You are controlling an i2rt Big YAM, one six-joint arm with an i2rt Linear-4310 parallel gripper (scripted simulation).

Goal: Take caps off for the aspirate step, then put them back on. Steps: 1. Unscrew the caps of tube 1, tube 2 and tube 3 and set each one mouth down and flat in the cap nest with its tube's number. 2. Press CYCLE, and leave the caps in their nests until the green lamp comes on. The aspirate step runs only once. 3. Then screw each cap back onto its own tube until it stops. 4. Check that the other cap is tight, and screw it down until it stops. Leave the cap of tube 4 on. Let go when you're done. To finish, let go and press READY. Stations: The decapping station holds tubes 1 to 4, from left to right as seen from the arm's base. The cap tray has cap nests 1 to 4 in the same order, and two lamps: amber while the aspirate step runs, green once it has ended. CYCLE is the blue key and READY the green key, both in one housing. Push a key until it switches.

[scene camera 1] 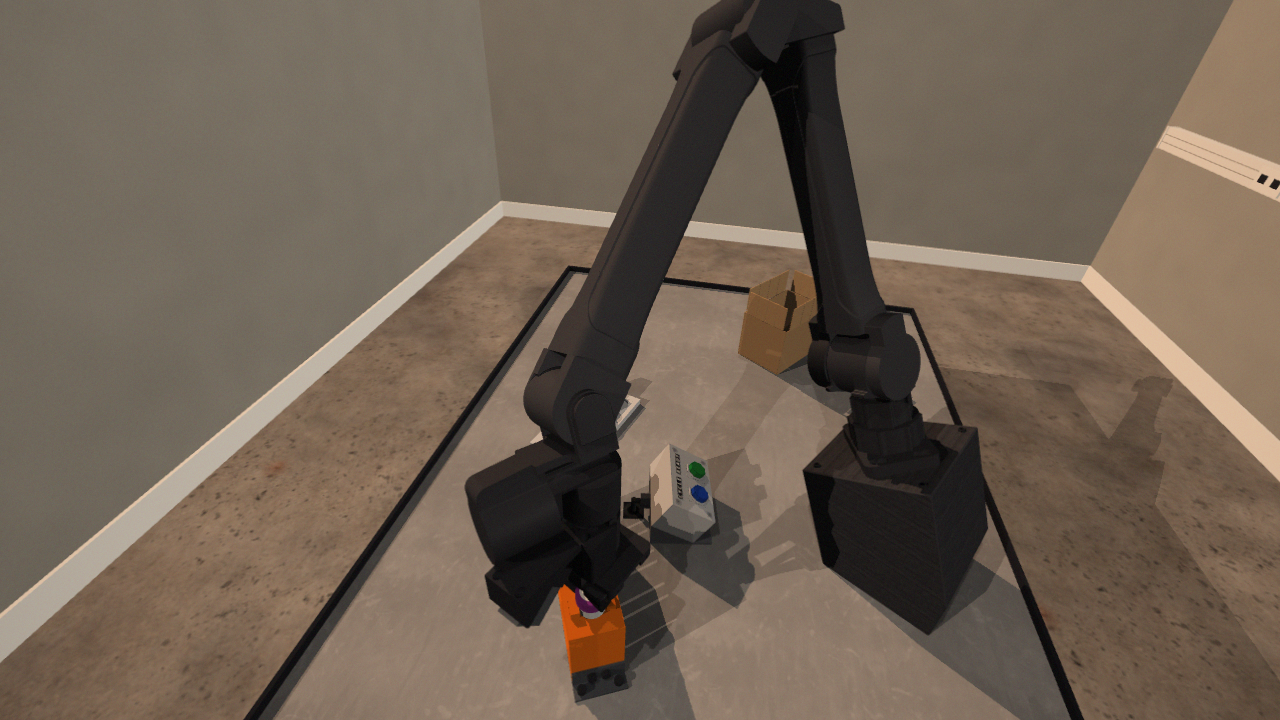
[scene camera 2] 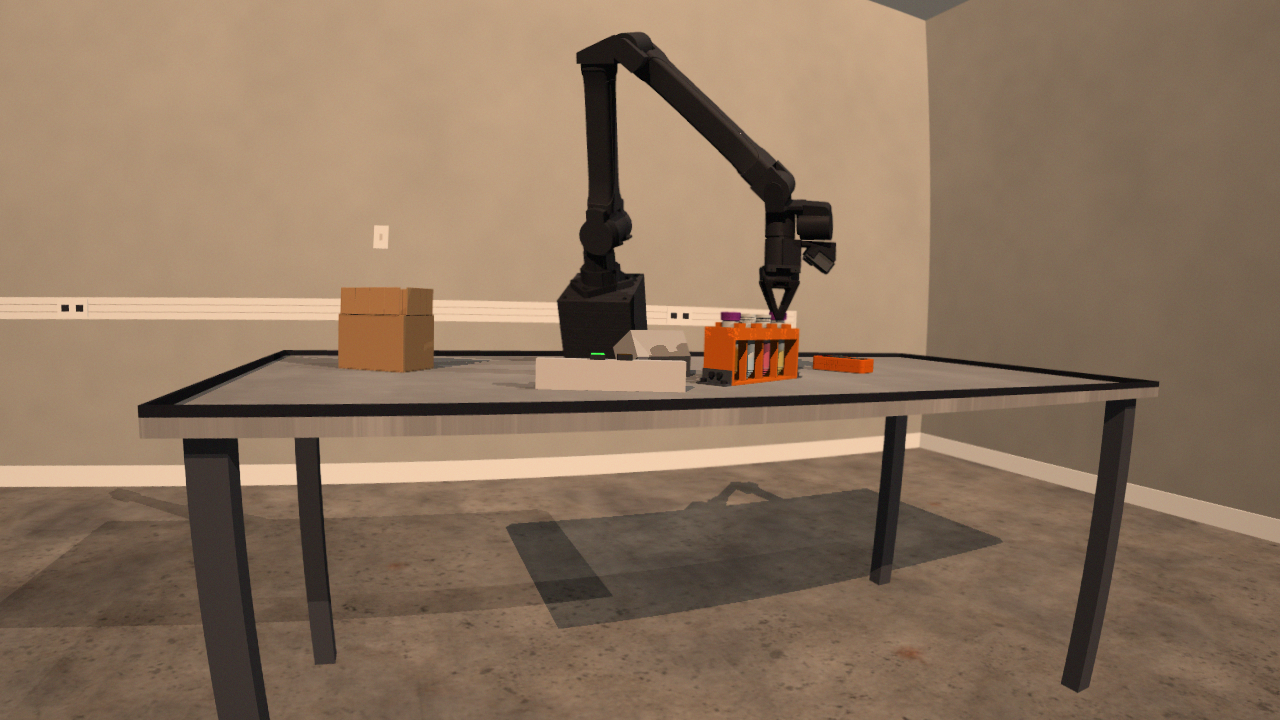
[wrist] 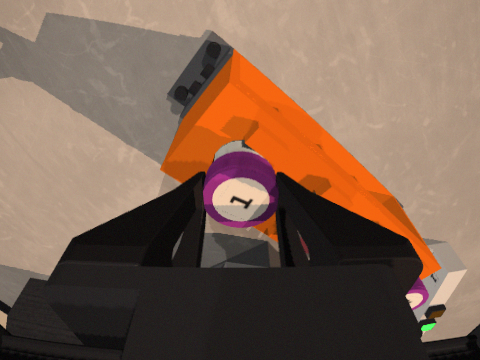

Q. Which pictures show the cardboard box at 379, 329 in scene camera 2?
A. Scene camera 1 and scene camera 2 only.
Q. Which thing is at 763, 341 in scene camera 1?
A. A cardboard box.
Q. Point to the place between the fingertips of my gripper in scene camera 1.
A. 591, 597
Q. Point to a key housing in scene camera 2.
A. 643, 344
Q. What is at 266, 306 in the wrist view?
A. My gripper.
